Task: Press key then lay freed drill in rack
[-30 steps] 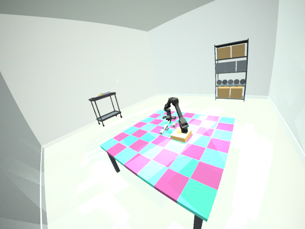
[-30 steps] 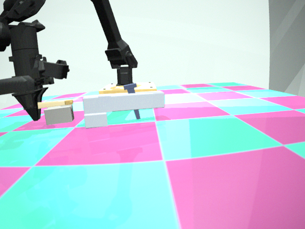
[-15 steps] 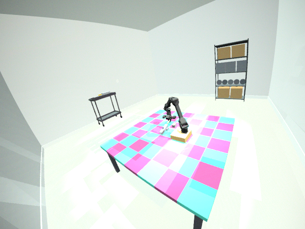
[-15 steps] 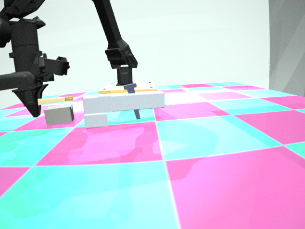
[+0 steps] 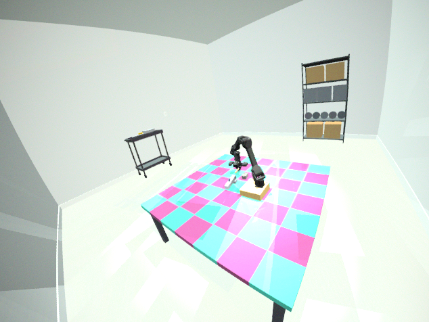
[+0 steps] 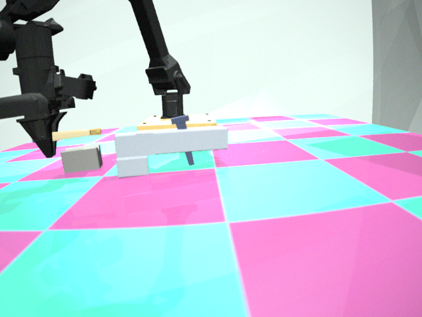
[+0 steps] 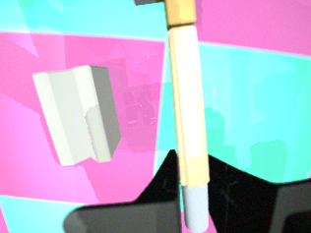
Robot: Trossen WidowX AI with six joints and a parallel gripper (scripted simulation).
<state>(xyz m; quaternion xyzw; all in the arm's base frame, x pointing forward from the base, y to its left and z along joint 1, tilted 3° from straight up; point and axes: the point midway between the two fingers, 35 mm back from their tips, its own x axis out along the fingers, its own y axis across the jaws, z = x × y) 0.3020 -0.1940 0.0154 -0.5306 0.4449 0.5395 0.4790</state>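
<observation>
My gripper tip is 1 cm past the drill, 4 cm to the right of it and 3 cm below it. The rest, counted from my gripper tip: blue t-shaped key 3 cm behind, 22 cm to the left, 1 cm above; small grey block 8 cm behind, 2 cm to the left, 2 cm below; white housing block 3 cm behind, 20 cm to the left, 1 cm below.
</observation>
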